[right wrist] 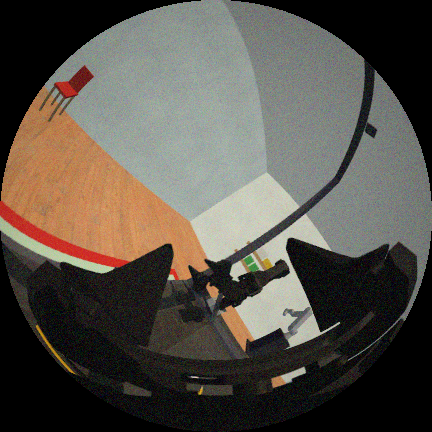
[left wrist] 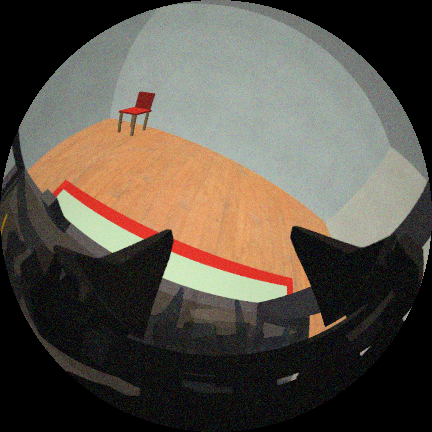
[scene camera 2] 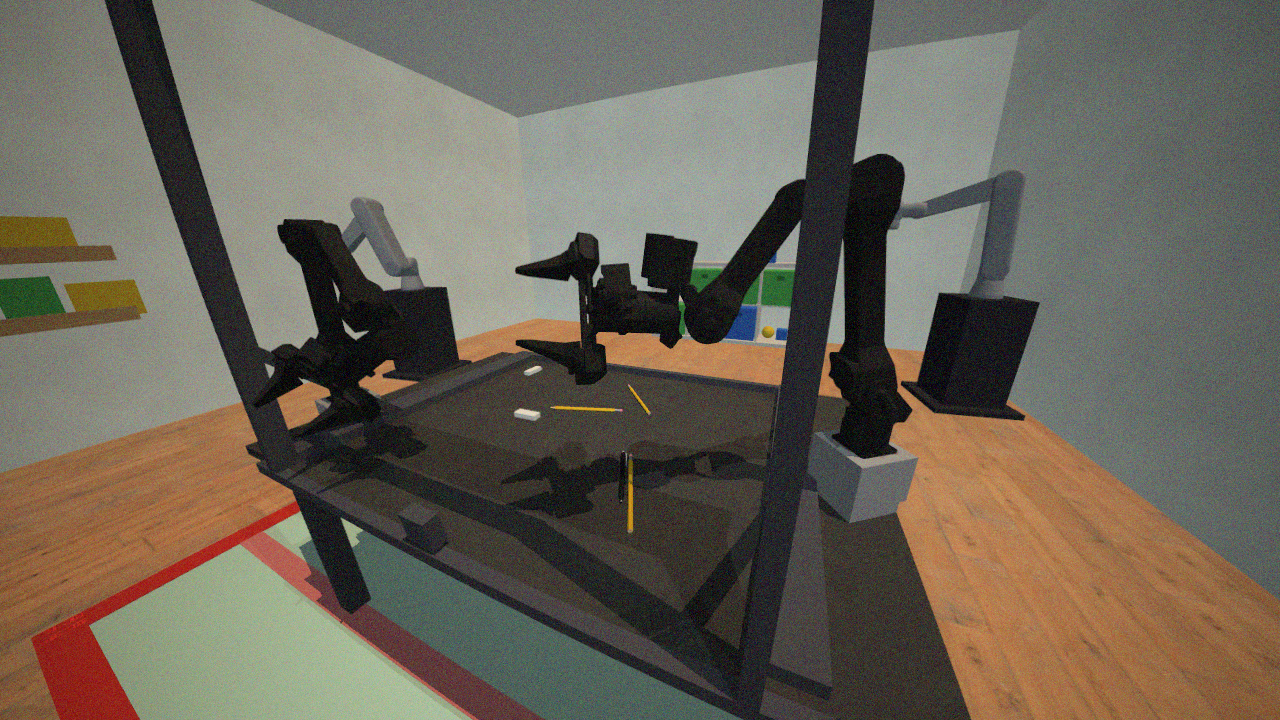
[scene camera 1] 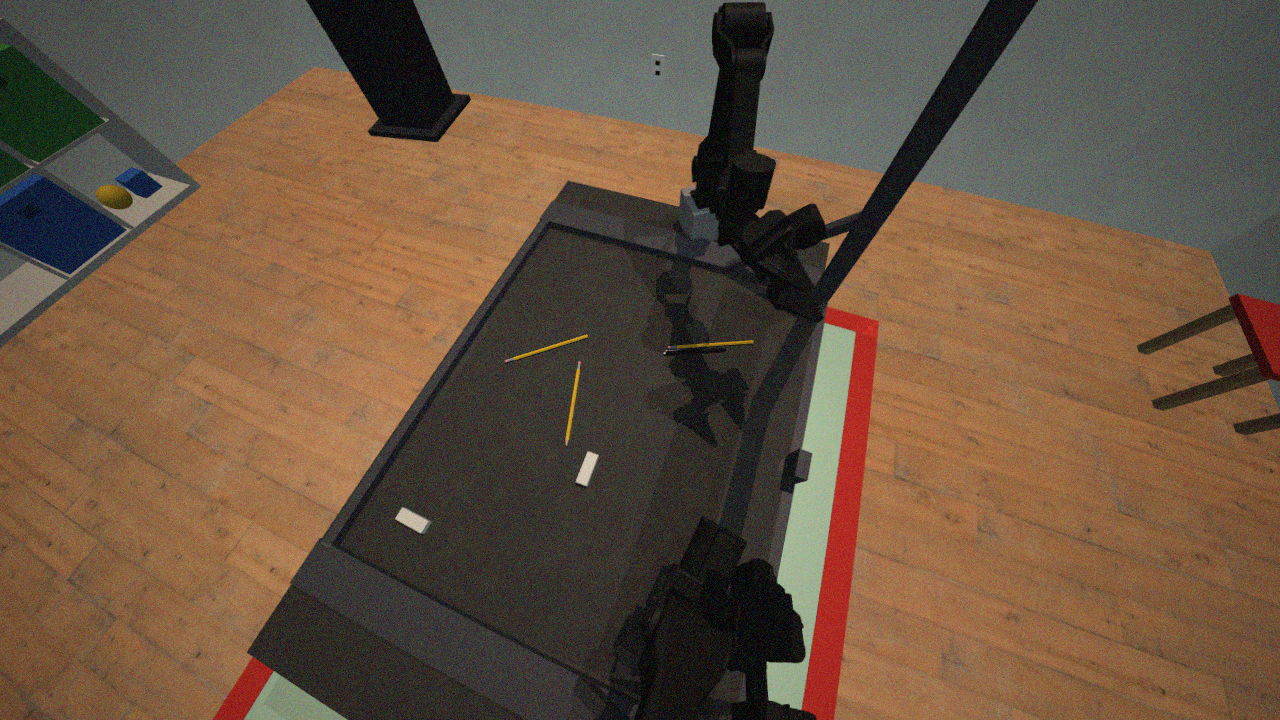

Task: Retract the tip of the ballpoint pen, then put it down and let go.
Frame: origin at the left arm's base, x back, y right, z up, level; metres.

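Seen in the pictures: left gripper, between the fingertips: (right wrist: 196, 262) (left wrist: 233, 234) (scene camera 2: 276, 421) (scene camera 1: 806, 669); right gripper, between the fingertips: (right wrist: 231, 247) (scene camera 2: 515, 305) (scene camera 1: 816, 306); right arm's base, origin of its link: (scene camera 2: 863, 444) (scene camera 1: 706, 198).
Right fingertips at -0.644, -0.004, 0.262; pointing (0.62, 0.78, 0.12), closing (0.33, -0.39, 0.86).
Observation:
Pixels of each thing's middle, then the offset from my right fingertips to it, as dx, dy, dz. Level surfaces: height alone.
- black ballpoint pen, middle of its body: (scene camera 2: 623, 474) (scene camera 1: 695, 350) -0.043, -0.152, -0.318
- yellow pencil, middle of its body: (scene camera 2: 630, 487) (scene camera 1: 710, 344) -0.073, -0.129, -0.318
- table, height of its surface: dz -0.321
- small dark block, middle of its body: (scene camera 2: 423, 527) (scene camera 1: 797, 466) (left wrist: 51, 207) +0.104, +0.114, -0.290
The black ballpoint pen (scene camera 1: 707, 350) (scene camera 2: 622, 477) lies on the dark table, close beside a yellow pencil (scene camera 1: 738, 342) (scene camera 2: 630, 505). A small silvery part shows at one end of the pen in scene camera 1; whether its tip is out is too small to tell. My left gripper (scene camera 2: 278, 419) (left wrist: 233, 234) is open and empty over the table's edge at the left of scene camera 2, away from the pen. My right gripper (scene camera 2: 519, 306) (right wrist: 231, 247) is open and empty, held well above the table. The pen cannot be made out in the wrist views.
Two more yellow pencils (scene camera 1: 546, 348) (scene camera 1: 572, 402) and two white erasers (scene camera 1: 587, 468) (scene camera 1: 412, 520) lie on the table (scene camera 1: 501, 483). Dark frame posts (scene camera 2: 801, 358) (scene camera 2: 192, 205) rise at the table's edge. A small dark block (scene camera 2: 422, 526) sits on that edge.

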